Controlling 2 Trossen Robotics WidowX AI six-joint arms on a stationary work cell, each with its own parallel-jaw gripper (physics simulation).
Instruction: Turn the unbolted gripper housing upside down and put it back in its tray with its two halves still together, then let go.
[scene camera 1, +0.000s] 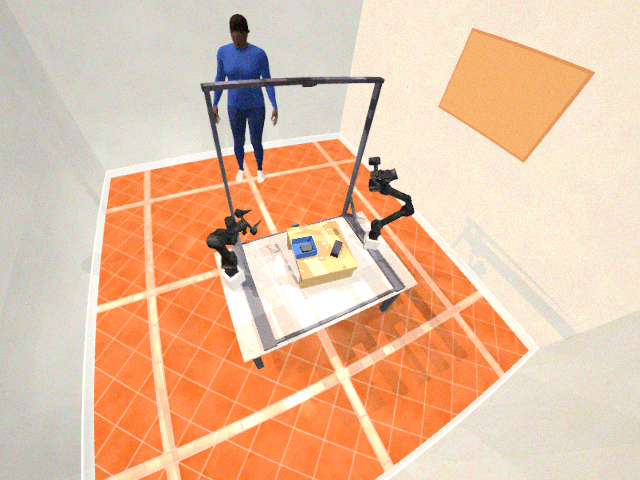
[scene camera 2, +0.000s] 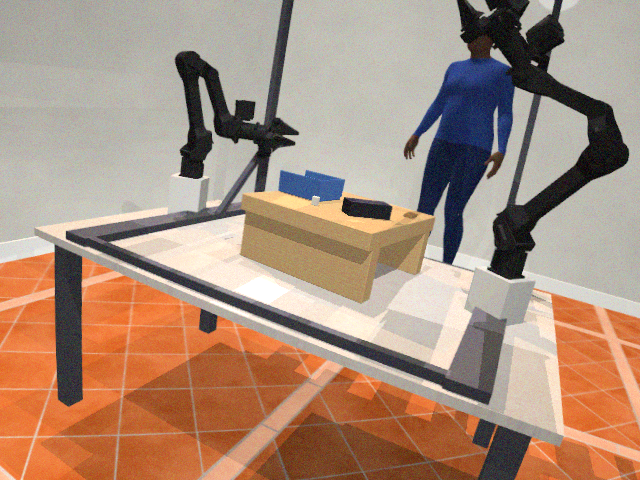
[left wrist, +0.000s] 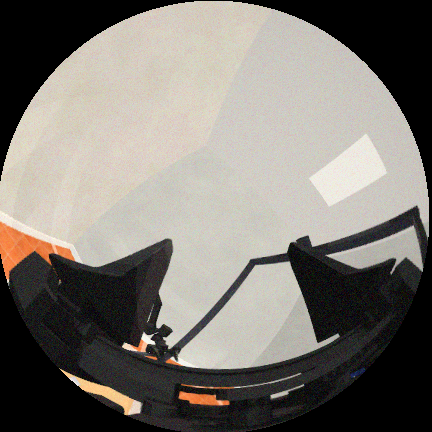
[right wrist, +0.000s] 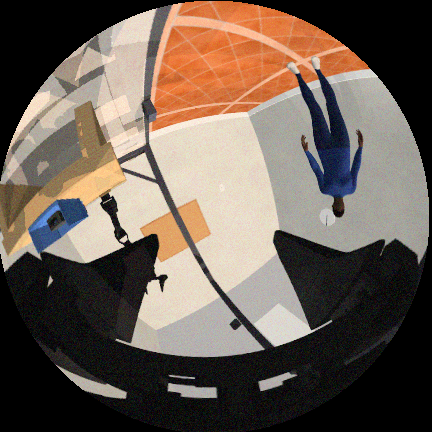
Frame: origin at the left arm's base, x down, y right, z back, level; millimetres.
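Seen in the pictures: left gripper, between the fingertips: (scene camera 1: 370, 169) (left wrist: 232, 247) (right wrist: 154, 292); right gripper, between the fingertips: (scene camera 1: 256, 214) (scene camera 2: 297, 138) (left wrist: 168, 360) (right wrist: 217, 238); left arm's base, origin of its link: (scene camera 1: 373, 236) (scene camera 2: 505, 273); right arm's base, origin of its link: (scene camera 1: 231, 271) (scene camera 2: 190, 176).
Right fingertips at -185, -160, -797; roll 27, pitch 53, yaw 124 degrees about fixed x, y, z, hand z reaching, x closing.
Note:
Offsets run from my right fingertips to a thing's middle, as dx, dy, dz.
The small dark-grey housing @(+102, -111, +342) (scene camera 1: 306, 248) (right wrist: 56, 220) sits inside the blue tray @(+100, -109, +328) (scene camera 1: 303, 239) (scene camera 2: 294, 184) (right wrist: 42, 235), on top of the wooden stand. In scene camera 2 the tray walls hide it. Which side is up and the seam between its halves are too small to tell. My left gripper (scene camera 1: 383, 180) (scene camera 2: 478, 6) (left wrist: 232, 247) is open and empty, raised high at the right, far from the tray and pointing away from it. My right gripper (scene camera 1: 255, 218) (scene camera 2: 296, 138) (right wrist: 217, 238) is open and empty, in the air to the left of and above the tray.
A dark block @(+111, -67, +531) (scene camera 1: 336, 249) (scene camera 2: 366, 207) lies on the wooden stand (scene camera 1: 330, 273) (scene camera 2: 299, 258), right of the tray. A small white piece @(+119, -159, +443) (scene camera 1: 322, 258) (scene camera 2: 315, 200) lies near the tray. A small flat brown piece @(+125, +91, +518) (scene camera 1: 336, 231) (scene camera 2: 410, 214) lies near the stand's edge. A dark frame (scene camera 1: 258, 82) rises behind.

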